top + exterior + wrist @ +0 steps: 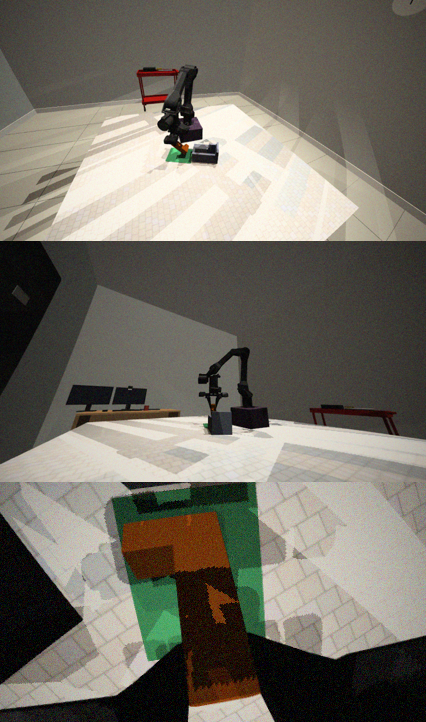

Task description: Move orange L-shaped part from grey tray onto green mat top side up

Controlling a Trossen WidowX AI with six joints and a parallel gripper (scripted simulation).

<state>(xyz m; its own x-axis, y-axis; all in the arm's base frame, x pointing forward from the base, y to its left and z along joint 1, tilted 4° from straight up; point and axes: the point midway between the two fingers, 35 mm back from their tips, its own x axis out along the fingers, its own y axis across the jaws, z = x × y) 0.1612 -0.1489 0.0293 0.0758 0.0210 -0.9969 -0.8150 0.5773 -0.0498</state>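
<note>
Right now my gripper tip is 1 cm short of the green mat, 2 cm to the right of it and 11 cm above it. Also, from my gripper tip: orange L-shaped part 1 cm ahead, 3 cm to the left, 3 cm below.
</note>
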